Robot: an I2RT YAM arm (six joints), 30 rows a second.
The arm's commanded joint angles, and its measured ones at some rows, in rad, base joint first. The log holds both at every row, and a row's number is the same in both.
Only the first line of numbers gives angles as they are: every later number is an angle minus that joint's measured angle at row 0.
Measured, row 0: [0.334, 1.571, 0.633, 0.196, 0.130, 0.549]
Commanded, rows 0 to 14: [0.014, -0.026, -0.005, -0.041, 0.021, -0.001]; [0.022, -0.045, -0.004, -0.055, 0.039, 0.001]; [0.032, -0.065, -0.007, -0.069, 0.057, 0.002]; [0.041, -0.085, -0.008, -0.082, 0.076, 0.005]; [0.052, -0.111, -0.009, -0.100, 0.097, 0.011]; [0.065, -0.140, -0.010, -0.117, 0.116, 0.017]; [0.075, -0.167, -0.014, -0.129, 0.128, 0.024]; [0.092, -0.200, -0.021, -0.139, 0.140, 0.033]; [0.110, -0.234, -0.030, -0.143, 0.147, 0.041]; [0.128, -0.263, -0.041, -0.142, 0.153, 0.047]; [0.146, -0.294, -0.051, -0.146, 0.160, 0.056]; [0.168, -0.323, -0.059, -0.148, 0.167, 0.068]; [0.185, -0.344, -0.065, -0.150, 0.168, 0.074]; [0.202, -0.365, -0.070, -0.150, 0.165, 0.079]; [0.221, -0.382, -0.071, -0.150, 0.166, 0.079]
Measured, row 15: [0.191, -0.349, -0.066, -0.133, 0.134, 0.052]
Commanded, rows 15 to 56: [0.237, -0.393, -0.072, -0.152, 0.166, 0.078]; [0.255, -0.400, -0.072, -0.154, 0.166, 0.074]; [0.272, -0.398, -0.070, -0.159, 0.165, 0.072]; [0.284, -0.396, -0.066, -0.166, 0.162, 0.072]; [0.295, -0.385, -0.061, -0.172, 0.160, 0.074]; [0.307, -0.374, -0.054, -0.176, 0.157, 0.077]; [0.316, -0.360, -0.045, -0.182, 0.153, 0.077]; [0.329, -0.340, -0.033, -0.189, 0.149, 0.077]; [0.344, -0.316, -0.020, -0.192, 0.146, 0.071]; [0.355, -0.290, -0.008, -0.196, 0.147, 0.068]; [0.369, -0.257, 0.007, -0.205, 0.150, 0.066]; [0.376, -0.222, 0.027, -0.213, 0.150, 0.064]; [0.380, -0.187, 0.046, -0.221, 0.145, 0.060]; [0.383, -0.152, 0.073, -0.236, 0.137, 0.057]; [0.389, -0.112, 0.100, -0.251, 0.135, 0.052]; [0.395, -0.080, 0.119, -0.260, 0.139, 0.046]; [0.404, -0.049, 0.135, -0.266, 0.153, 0.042]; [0.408, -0.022, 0.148, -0.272, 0.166, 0.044]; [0.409, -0.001, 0.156, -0.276, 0.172, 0.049]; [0.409, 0.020, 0.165, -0.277, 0.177, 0.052]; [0.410, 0.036, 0.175, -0.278, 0.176, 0.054]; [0.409, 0.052, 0.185, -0.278, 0.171, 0.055]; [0.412, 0.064, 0.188, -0.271, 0.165, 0.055]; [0.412, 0.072, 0.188, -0.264, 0.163, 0.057]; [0.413, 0.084, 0.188, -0.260, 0.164, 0.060]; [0.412, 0.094, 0.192, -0.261, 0.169, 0.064]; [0.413, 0.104, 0.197, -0.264, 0.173, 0.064]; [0.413, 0.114, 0.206, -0.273, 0.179, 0.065]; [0.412, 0.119, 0.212, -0.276, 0.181, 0.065]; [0.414, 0.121, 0.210, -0.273, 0.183, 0.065]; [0.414, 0.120, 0.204, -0.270, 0.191, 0.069]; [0.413, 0.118, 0.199, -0.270, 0.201, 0.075]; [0.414, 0.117, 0.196, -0.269, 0.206, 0.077]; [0.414, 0.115, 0.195, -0.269, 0.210, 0.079]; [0.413, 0.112, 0.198, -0.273, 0.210, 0.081]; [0.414, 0.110, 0.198, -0.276, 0.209, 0.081]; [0.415, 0.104, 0.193, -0.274, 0.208, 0.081]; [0.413, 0.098, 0.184, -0.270, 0.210, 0.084]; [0.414, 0.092, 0.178, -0.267, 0.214, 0.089]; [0.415, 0.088, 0.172, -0.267, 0.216, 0.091]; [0.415, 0.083, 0.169, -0.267, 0.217, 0.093]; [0.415, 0.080, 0.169, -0.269, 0.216, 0.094]
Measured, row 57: [0.413, 0.090, 0.172, -0.268, 0.191, 0.076]
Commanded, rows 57 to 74: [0.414, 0.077, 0.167, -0.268, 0.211, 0.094]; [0.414, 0.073, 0.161, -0.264, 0.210, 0.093]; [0.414, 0.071, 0.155, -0.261, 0.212, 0.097]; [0.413, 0.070, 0.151, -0.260, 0.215, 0.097]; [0.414, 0.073, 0.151, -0.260, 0.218, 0.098]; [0.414, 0.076, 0.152, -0.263, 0.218, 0.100]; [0.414, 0.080, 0.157, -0.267, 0.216, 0.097]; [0.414, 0.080, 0.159, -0.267, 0.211, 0.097]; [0.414, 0.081, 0.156, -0.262, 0.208, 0.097]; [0.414, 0.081, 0.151, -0.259, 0.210, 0.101]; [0.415, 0.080, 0.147, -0.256, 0.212, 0.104]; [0.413, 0.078, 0.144, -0.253, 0.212, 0.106]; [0.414, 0.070, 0.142, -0.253, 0.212, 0.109]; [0.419, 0.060, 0.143, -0.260, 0.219, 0.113]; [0.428, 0.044, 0.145, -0.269, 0.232, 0.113]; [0.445, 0.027, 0.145, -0.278, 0.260, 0.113]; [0.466, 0.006, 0.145, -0.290, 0.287, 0.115]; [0.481, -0.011, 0.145, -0.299, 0.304, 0.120]
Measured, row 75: [0.456, 0.019, 0.142, -0.278, 0.230, 0.105]
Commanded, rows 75 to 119: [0.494, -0.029, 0.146, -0.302, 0.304, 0.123]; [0.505, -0.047, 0.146, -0.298, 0.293, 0.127]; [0.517, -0.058, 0.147, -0.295, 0.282, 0.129]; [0.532, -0.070, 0.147, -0.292, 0.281, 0.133]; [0.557, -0.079, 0.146, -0.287, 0.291, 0.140]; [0.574, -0.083, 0.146, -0.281, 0.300, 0.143]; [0.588, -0.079, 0.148, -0.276, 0.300, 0.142]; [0.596, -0.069, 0.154, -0.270, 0.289, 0.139]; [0.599, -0.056, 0.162, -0.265, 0.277, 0.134]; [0.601, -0.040, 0.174, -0.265, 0.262, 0.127]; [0.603, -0.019, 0.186, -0.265, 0.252, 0.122]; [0.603, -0.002, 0.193, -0.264, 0.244, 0.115]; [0.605, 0.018, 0.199, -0.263, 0.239, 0.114]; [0.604, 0.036, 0.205, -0.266, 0.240, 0.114]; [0.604, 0.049, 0.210, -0.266, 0.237, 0.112]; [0.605, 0.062, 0.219, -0.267, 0.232, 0.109]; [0.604, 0.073, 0.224, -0.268, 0.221, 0.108]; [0.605, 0.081, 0.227, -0.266, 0.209, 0.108]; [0.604, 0.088, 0.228, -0.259, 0.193, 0.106]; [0.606, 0.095, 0.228, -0.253, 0.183, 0.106]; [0.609, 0.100, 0.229, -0.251, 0.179, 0.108]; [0.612, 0.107, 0.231, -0.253, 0.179, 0.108]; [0.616, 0.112, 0.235, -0.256, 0.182, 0.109]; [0.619, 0.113, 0.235, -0.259, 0.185, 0.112]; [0.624, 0.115, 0.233, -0.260, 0.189, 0.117]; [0.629, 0.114, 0.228, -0.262, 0.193, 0.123]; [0.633, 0.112, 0.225, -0.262, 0.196, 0.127]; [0.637, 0.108, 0.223, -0.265, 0.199, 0.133]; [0.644, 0.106, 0.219, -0.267, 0.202, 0.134]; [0.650, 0.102, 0.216, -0.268, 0.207, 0.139]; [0.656, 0.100, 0.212, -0.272, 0.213, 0.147]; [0.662, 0.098, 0.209, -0.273, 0.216, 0.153]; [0.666, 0.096, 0.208, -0.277, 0.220, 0.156]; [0.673, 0.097, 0.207, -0.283, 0.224, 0.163]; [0.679, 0.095, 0.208, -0.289, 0.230, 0.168]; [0.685, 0.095, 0.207, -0.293, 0.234, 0.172]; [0.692, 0.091, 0.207, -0.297, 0.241, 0.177]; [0.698, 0.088, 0.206, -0.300, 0.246, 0.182]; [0.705, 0.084, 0.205, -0.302, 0.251, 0.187]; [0.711, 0.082, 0.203, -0.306, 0.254, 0.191]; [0.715, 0.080, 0.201, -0.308, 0.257, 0.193]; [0.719, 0.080, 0.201, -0.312, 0.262, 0.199]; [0.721, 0.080, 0.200, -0.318, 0.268, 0.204]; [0.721, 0.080, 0.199, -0.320, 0.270, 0.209]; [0.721, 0.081, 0.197, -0.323, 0.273, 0.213]
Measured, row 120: [0.720, 0.084, 0.199, -0.297, 0.239, 0.185]
